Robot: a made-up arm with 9 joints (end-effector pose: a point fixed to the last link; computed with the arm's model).
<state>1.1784 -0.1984 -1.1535 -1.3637 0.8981 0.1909 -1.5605 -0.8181 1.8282</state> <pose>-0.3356 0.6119 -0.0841 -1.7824 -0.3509 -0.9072</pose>
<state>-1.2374 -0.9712 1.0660 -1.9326 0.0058 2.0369 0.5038 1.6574 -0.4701</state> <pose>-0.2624 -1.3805 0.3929 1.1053 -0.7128 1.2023</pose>
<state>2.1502 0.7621 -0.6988 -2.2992 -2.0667 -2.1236 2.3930 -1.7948 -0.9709</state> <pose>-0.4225 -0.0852 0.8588 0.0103 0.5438 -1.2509</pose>
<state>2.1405 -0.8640 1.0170 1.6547 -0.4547 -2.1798 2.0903 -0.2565 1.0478</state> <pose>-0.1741 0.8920 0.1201 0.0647 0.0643 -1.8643</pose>
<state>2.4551 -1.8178 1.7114 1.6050 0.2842 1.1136 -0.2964 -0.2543 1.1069</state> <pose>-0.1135 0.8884 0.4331 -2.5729 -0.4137 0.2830</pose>
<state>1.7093 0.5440 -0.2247 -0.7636 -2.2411 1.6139 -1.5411 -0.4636 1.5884</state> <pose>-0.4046 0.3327 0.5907 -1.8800 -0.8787 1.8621</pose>
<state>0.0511 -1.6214 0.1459 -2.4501 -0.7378 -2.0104 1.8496 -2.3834 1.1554</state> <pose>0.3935 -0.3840 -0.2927 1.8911 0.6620 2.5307</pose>
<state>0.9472 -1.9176 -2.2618 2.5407 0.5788 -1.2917 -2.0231 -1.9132 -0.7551</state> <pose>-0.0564 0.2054 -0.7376 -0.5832 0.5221 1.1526</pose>
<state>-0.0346 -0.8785 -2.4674 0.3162 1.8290 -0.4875 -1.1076 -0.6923 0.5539</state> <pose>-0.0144 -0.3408 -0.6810 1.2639 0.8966 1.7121</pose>
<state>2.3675 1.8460 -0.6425 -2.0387 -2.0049 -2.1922 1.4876 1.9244 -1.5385</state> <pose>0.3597 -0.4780 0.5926 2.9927 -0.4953 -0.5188</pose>
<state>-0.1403 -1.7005 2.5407 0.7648 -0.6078 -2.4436 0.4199 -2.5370 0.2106</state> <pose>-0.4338 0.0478 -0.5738 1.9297 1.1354 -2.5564</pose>
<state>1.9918 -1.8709 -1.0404 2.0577 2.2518 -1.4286 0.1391 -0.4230 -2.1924</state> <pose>-0.2063 1.0142 -0.1513 -0.0779 0.2279 3.1408</pose>
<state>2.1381 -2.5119 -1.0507 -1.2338 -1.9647 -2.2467 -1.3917 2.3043 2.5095</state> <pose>0.5797 0.7734 0.5133 1.9949 -0.0921 1.5019</pose>
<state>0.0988 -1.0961 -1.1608 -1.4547 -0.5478 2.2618 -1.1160 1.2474 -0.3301</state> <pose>-0.6870 -0.8481 -0.6418 -2.2343 0.2300 1.0092</pose>
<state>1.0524 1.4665 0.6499 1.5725 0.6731 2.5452 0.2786 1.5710 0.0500</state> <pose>-0.8227 0.8452 0.1247 -2.8840 0.4719 -0.7285</pose>
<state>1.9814 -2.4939 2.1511 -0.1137 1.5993 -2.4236 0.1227 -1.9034 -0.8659</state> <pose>0.0943 0.6609 0.4065 -2.9852 -1.0853 2.3891</pose>
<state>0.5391 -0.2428 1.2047 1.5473 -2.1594 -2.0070 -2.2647 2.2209 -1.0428</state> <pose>-0.5162 -0.3491 -0.4691 -1.7203 0.6946 1.6750</pose>
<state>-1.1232 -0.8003 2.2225 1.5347 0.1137 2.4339 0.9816 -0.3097 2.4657</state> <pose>-0.2669 -1.1014 -0.0898 -0.1185 -0.2962 -0.0419</pose>
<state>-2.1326 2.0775 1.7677 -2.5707 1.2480 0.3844 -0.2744 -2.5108 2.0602</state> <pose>0.2587 -0.4488 0.3870 0.2634 0.0838 -0.9154</pose>
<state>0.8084 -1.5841 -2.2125 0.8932 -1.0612 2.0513 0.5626 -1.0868 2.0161</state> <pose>-0.0905 0.3940 0.0339 -0.6421 0.7973 2.4653</pose>
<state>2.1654 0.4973 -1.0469 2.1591 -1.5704 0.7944 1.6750 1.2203 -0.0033</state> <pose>0.2162 0.0903 1.0917 -1.8727 1.4665 -2.1461</pose>
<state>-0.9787 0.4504 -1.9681 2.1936 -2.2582 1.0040 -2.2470 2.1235 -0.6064</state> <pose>-0.4381 -0.1447 -0.3269 1.5116 0.5471 -2.6185</pose>
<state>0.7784 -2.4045 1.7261 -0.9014 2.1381 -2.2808 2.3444 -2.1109 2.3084</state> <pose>0.2963 -0.1344 -0.4265 -2.6189 0.4282 2.3117</pose>
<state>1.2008 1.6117 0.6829 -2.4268 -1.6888 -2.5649 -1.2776 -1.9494 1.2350</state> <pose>0.3783 0.6967 0.7507 -0.2955 -1.1284 -2.4990</pose>
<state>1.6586 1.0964 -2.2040 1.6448 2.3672 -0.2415 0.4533 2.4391 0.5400</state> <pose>-0.5766 0.9427 0.7120 3.0174 0.6672 -1.4933</pose>
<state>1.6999 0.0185 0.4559 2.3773 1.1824 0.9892 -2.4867 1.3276 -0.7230</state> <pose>-0.1107 0.2566 -0.0352 -2.0210 0.7434 -2.7453</pose>
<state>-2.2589 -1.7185 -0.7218 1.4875 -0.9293 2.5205 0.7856 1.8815 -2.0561</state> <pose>-0.0781 0.0777 -0.0900 -2.0899 0.7746 -0.9173</pose>
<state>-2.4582 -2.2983 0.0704 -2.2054 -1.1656 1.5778 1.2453 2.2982 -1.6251</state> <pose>0.7713 0.2546 1.0611 1.0613 0.5158 0.6397</pose>
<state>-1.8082 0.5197 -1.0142 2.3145 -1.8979 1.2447 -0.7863 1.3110 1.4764</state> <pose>-0.0289 -0.6598 -0.0784 3.0904 1.1477 -0.2311</pose>
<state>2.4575 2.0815 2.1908 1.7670 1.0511 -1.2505 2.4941 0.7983 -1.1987</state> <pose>0.1690 -0.0530 0.3887 2.8301 -0.1451 0.2858</pose>
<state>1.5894 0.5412 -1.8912 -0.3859 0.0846 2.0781 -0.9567 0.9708 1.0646</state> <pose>-0.7168 0.2255 0.2089 -1.5229 -0.0271 -0.2822</pose>
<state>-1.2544 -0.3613 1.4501 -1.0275 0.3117 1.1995 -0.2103 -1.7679 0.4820</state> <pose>-0.4543 -0.9169 0.1736 -0.1161 0.3823 -1.4429</pose>
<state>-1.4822 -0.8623 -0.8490 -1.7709 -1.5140 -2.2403 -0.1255 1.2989 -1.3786</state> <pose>-0.7610 -0.6896 1.0827 0.5236 0.0899 -1.3849</pose>
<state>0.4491 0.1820 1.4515 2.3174 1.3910 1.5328 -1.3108 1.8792 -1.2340</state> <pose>-0.2478 0.6426 -0.4188 -1.0627 0.2110 -0.9704</pose>
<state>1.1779 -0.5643 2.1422 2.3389 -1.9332 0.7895 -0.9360 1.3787 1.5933</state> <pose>-0.0678 0.4030 -0.3129 2.3098 0.6559 -0.5905</pose>
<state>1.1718 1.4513 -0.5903 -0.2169 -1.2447 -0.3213 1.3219 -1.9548 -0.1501</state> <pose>-0.4204 1.0153 0.1047 -1.8264 -0.4519 1.4371</pose>
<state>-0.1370 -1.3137 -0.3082 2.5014 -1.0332 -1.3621 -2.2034 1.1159 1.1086</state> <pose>-0.2433 -0.6250 -0.2388 -2.6866 -1.0852 1.2035</pose>
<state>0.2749 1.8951 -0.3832 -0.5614 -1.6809 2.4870 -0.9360 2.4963 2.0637</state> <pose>0.4146 0.5718 -0.7971 -2.3383 0.3090 1.9861</pose>
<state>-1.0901 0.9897 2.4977 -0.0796 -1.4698 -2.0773 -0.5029 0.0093 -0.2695</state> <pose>0.3156 -0.1905 -0.0840 -0.4984 -0.4580 2.7203</pose>
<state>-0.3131 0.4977 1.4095 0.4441 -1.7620 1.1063 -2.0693 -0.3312 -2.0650</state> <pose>-0.3673 0.3561 -0.2866 0.5089 -0.9300 -2.3898</pose>
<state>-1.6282 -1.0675 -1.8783 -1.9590 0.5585 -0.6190 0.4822 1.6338 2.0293</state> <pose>-0.2512 -0.1662 0.2177 -1.0895 0.0357 2.9814</pose>
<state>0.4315 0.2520 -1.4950 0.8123 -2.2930 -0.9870 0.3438 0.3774 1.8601</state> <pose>-0.0436 0.2678 -0.7242 1.4150 0.1716 -3.0211</pose>
